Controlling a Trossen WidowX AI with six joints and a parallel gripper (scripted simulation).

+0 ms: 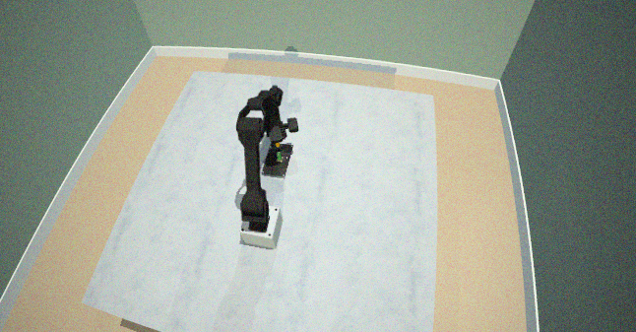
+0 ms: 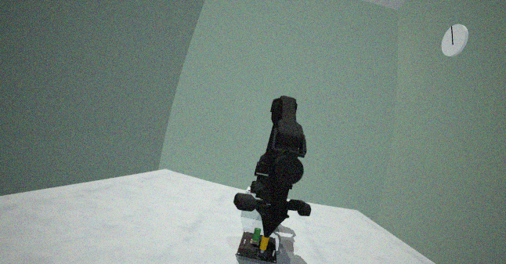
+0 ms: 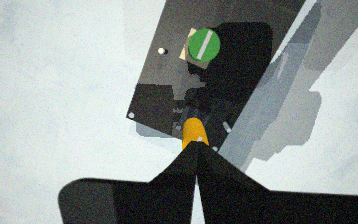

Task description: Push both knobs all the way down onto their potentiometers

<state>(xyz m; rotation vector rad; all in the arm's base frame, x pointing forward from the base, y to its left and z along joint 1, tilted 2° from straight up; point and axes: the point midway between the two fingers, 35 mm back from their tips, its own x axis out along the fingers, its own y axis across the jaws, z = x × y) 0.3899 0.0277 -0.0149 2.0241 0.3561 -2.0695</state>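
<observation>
My gripper tip is now 10 mm above the yellow knob. The rest, counted from my gripper tip: green knob (60 mm behind, 20 mm to the right, 20 mm below).
</observation>
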